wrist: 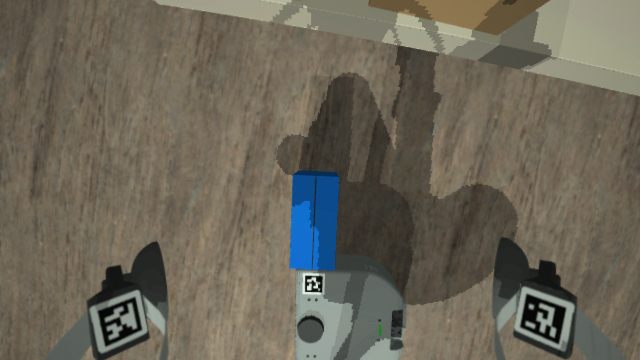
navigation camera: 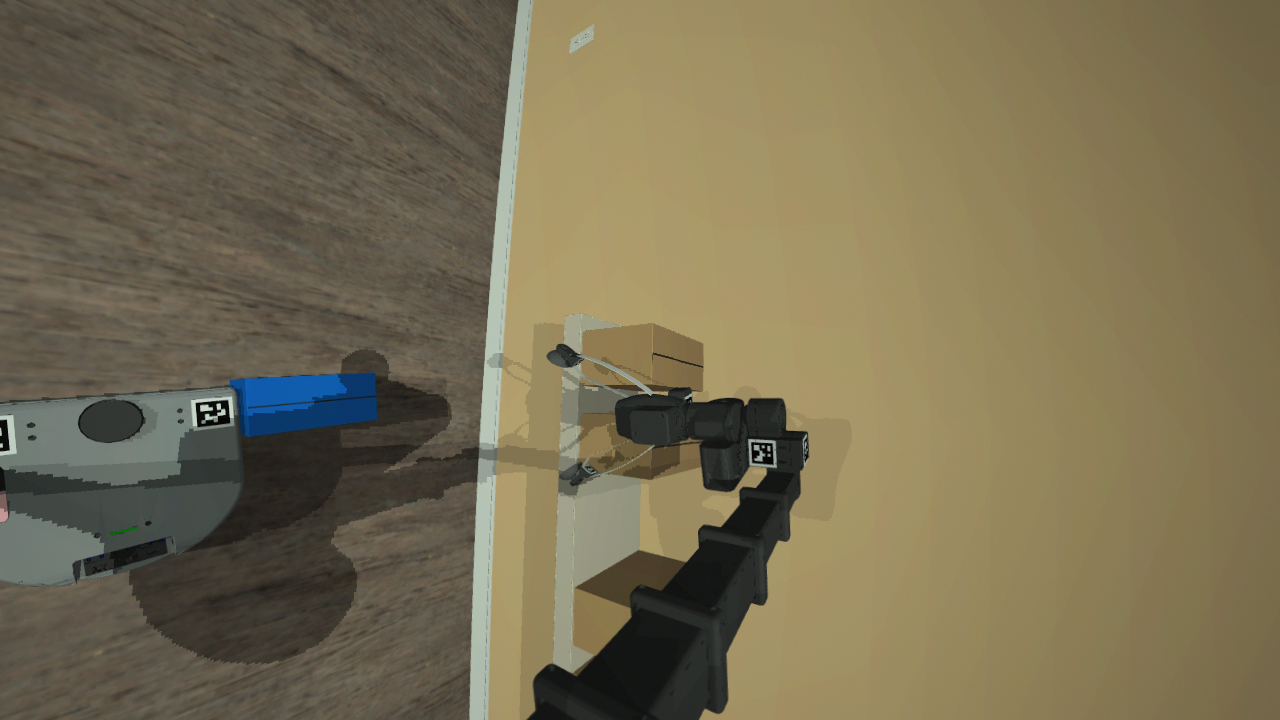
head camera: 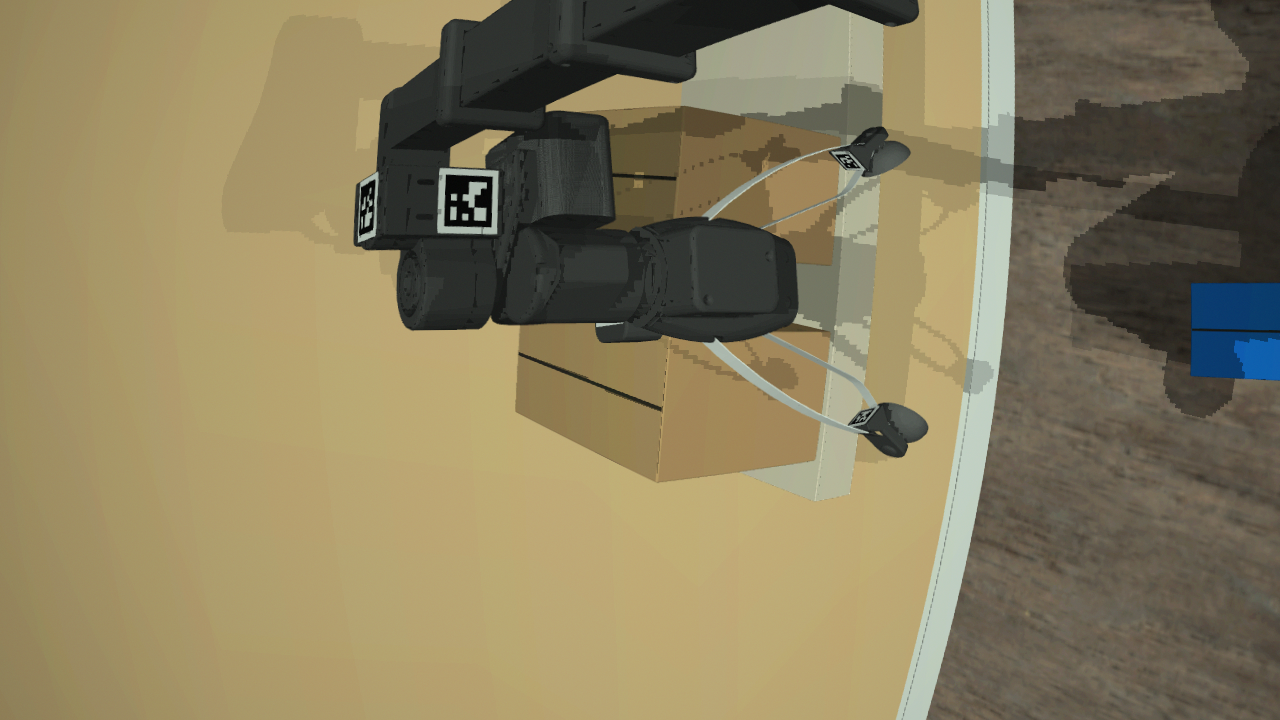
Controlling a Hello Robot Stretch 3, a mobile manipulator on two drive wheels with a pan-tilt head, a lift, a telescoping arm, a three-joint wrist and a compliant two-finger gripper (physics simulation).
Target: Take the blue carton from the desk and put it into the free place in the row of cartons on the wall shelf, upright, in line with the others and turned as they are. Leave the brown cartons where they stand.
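Frame: origin at the robot's base, x right, y down, z ahead, level; metres.
Where they show: gripper, fingertip midpoint: [navigation camera: 557, 415] [head camera: 911, 289]; robot's base, link origin: [navigation camera: 113, 418].
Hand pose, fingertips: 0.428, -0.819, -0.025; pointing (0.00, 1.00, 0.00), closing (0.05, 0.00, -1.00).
Observation:
Each offset is from my fingertips to the centre of the thing, as dx, dy, dz. Level surfaces: height alone.
The blue carton {-0.124, +0.728, +0.026} [head camera: 1235, 331] [navigation camera: 308, 402] [wrist: 314, 220] is low down at the floor, close beside the end of my base, with its dark-seamed face upward. Whether it touches the base is unclear. My gripper [head camera: 895, 293] [navigation camera: 570, 414] [wrist: 328, 268] is open and empty, fingers wide apart, high up by the wall shelf [head camera: 863, 53] [navigation camera: 608, 519] [wrist: 600, 40] and far from the blue carton. Brown cartons stand in a row on the shelf: one {+0.329, +0.033, +0.067} [head camera: 742, 402] [navigation camera: 617, 353] at one end, a second {+0.305, +0.033, -0.112} [head camera: 644, 143] across a narrow gap, partly hidden by my wrist, and another {+0.247, +0.033, -0.466} [navigation camera: 599, 617] farther along.
My grey base [navigation camera: 170, 483] [wrist: 332, 312] stands on the wood floor {dy +0.818} [navigation camera: 268, 179] [wrist: 100, 125]. My telescoping arm [head camera: 617, 35] [navigation camera: 680, 617] hides part of the shelf row. The tan wall [head camera: 268, 537] [navigation camera: 984, 268] is behind the shelf. The desk does not show.

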